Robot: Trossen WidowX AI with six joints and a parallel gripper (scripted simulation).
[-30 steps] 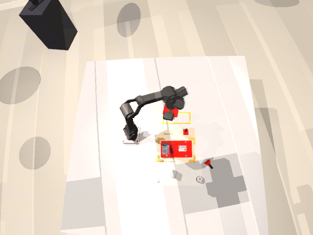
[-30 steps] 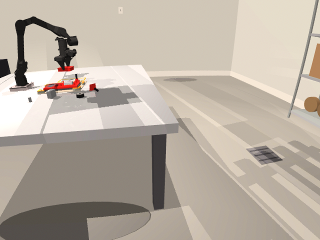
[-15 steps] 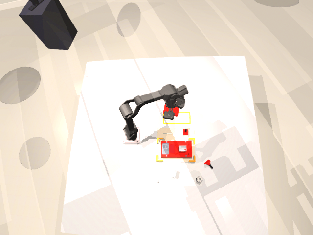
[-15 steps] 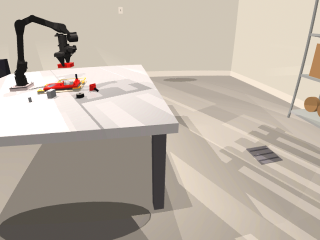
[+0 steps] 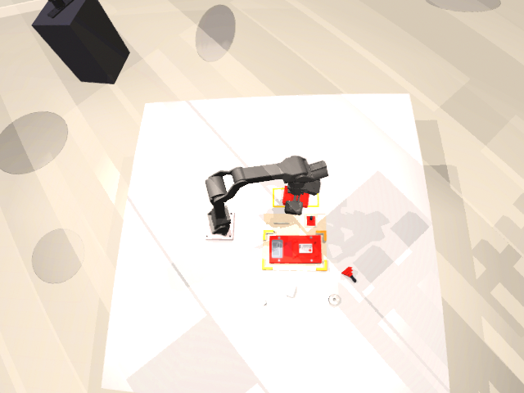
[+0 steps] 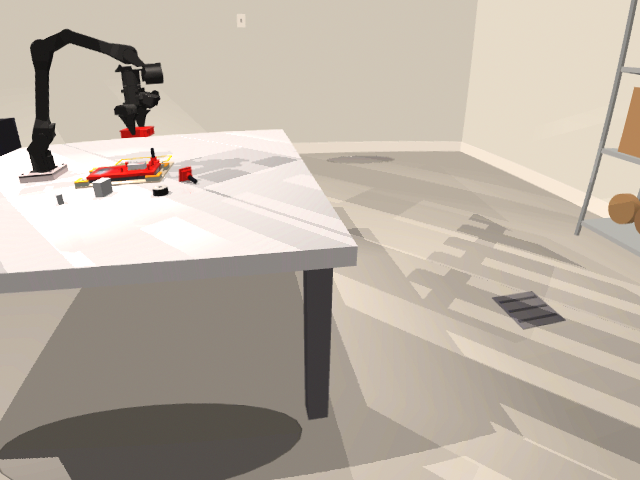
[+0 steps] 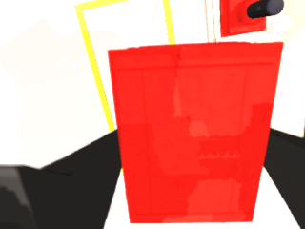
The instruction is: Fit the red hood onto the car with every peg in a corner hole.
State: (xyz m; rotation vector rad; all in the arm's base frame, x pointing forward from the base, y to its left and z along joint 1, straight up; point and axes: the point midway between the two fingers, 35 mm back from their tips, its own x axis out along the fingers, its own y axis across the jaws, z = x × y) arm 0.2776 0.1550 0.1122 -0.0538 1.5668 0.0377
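Right now my gripper tip is 17 cm to the left of the grey engine block, 8 cm above it and 7 cm short of it. The rest, counted from my gripper tip: red hood: 1 cm above.
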